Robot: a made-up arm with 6 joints.
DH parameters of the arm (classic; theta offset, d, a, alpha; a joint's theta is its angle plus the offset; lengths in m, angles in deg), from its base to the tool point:
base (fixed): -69.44 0 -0.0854 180
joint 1: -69.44 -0.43 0.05 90
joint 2: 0 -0.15 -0.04 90
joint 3: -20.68 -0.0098 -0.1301 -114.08
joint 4: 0 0.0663 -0.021 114.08
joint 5: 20.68 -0.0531 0.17 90
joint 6: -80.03 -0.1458 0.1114 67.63
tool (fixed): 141.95 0.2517 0 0
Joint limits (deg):
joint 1: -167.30..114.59
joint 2: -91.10..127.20
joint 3: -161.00..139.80
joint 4: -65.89..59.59
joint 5: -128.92..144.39
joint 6: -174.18..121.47
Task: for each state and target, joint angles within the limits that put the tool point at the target. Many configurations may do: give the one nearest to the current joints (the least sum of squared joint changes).
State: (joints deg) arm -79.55 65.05 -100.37 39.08 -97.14 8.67
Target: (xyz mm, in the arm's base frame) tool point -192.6 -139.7 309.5
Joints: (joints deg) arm -77.87 73.19 -91.26 35.94 -94.27 44.24
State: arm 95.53 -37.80 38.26 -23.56 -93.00 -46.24
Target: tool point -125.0 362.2 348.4
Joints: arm 114.59 -23.81 56.91 -50.58 -74.77 -74.60
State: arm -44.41 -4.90 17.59 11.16 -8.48 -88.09
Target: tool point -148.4 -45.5 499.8
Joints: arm -33.63 -6.25 18.98 1.77 -5.79 -80.35
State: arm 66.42 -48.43 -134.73 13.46 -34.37 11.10
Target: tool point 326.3 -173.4 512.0
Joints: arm 18.28 -64.52 -130.59 38.56 -29.59 28.17
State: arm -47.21 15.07 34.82 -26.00 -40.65 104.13
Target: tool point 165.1 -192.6 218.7
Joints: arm -15.00 29.60 13.41 -17.27 -66.12 109.39
